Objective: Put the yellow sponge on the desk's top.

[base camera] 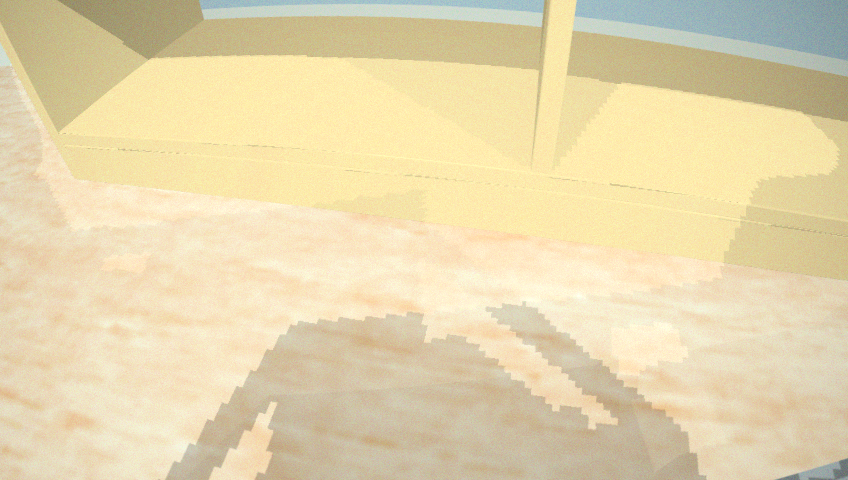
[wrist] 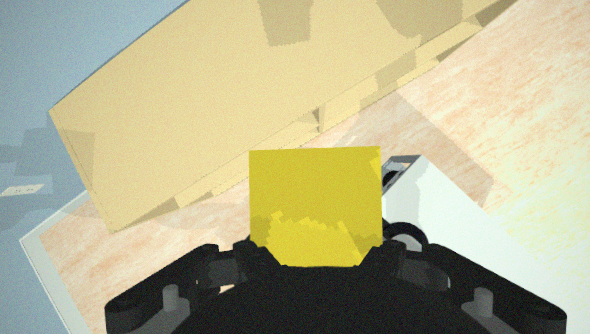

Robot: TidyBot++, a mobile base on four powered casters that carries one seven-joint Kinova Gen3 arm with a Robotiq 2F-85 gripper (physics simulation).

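Frame: origin at the arm's base, x up, y back, z right, level; metres.
Where they show: gripper, fingertip midpoint: [wrist: 316, 238].
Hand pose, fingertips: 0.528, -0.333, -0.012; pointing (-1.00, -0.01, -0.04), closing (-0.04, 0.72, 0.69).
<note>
After its pixels a point has its place, as x, y, z.
The yellow sponge [wrist: 316, 190] {0.569, -0.361, 0.019} is a block held upright in the lower middle of the wrist view. My gripper [wrist: 316, 238] {0.527, -0.333, -0.012} is shut on it, with one black finger at each side. The desk [wrist: 190, 105] {0.213, -0.671, -0.073} [base camera: 357, 193] {-0.368, -0.499, -0.045} is pale wood. In the wrist view its broad top lies behind and below the sponge, running from lower left to upper right. The sponge's upper edge overlaps the desk's front edge there, and how high it hangs is hard to tell. In the base camera the desk's lower board, an upright and a side panel show. The sponge and gripper do not show there.
The white robot base [wrist: 430, 210] {-0.014, -0.015, 0.143} is right of the sponge in the wrist view. A mottled pinkish floor [base camera: 148, 333] {-0.397, -0.362, -0.247} [wrist: 530, 85] {-0.397, 0.120, 0.934} lies in front of the desk, with the arm's shadow on it. A blue-grey wall [wrist: 65, 50] {0.275, -0.952, -0.164} [base camera: 714, 23] {-0.288, -0.755, 0.491} stands beyond the desk.
</note>
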